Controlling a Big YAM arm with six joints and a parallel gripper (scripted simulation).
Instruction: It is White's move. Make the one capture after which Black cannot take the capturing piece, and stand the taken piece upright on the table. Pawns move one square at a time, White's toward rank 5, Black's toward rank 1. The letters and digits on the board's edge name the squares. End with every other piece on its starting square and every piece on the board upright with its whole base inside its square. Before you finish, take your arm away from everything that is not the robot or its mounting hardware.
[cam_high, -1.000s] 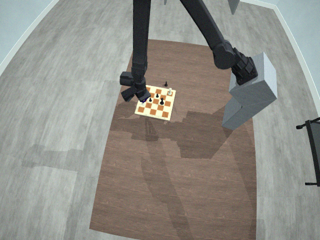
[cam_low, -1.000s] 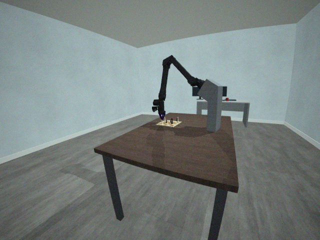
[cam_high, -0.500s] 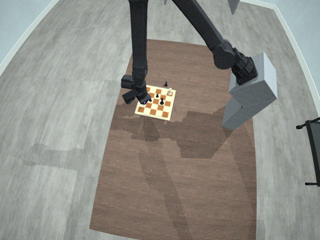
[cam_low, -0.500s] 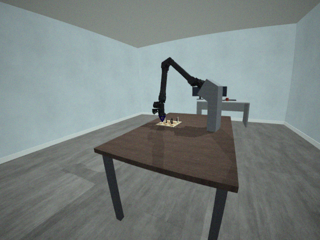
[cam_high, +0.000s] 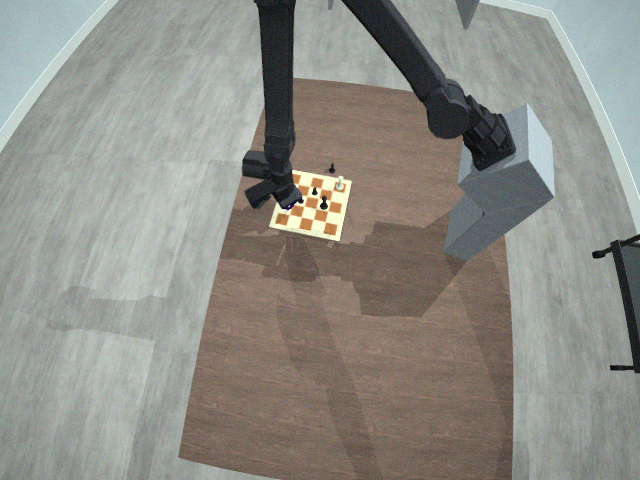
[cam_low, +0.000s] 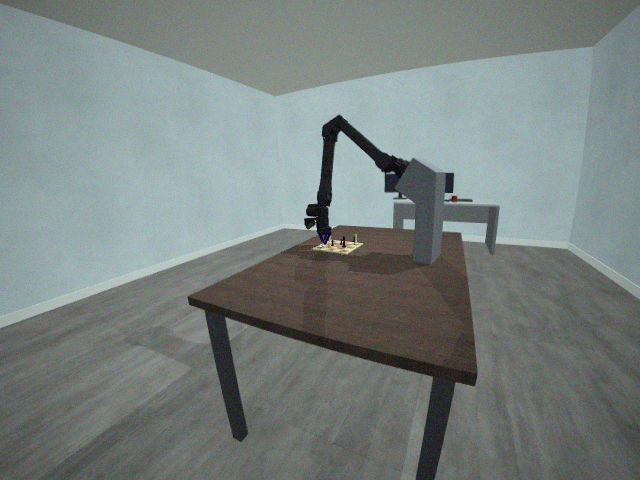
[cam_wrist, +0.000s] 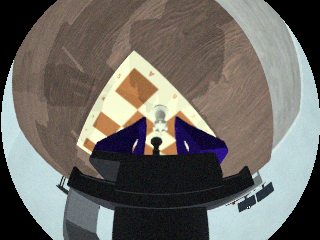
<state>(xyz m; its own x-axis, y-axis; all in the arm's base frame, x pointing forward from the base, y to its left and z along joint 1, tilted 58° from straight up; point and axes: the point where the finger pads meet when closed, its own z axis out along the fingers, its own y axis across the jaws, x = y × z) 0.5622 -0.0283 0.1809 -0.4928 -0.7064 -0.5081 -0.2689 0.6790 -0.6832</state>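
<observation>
My gripper is now 8 cm past the chessboard, 1 cm to the left of it and 3 cm above it.
</observation>
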